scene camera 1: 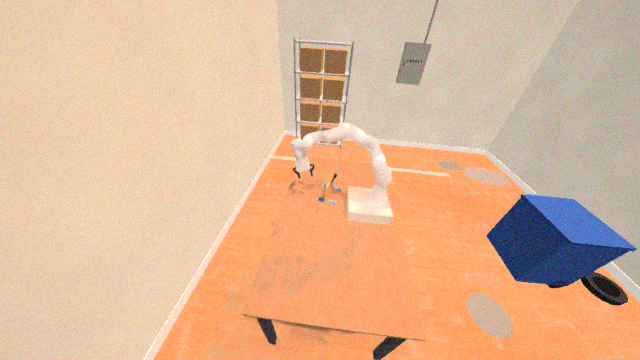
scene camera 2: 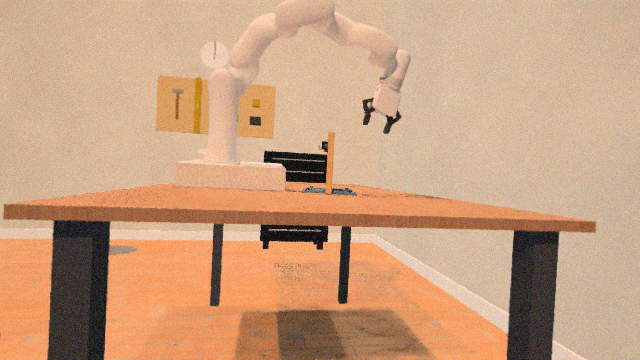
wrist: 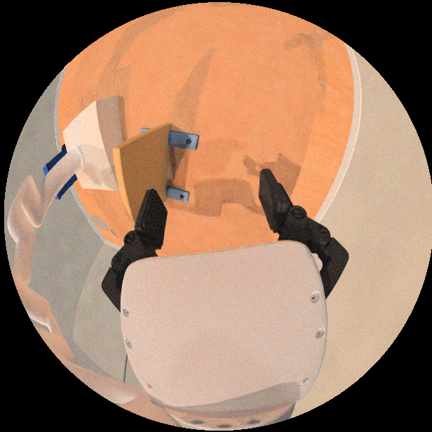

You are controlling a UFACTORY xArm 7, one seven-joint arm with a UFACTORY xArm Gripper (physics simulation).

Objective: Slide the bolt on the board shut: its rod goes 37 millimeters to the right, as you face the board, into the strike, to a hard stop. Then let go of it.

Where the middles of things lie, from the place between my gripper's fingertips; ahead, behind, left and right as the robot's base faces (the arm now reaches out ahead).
Now: the board (wrist: 140,162) 180 mm behind my hand, 150 mm below it and 120 mm to the right of it.
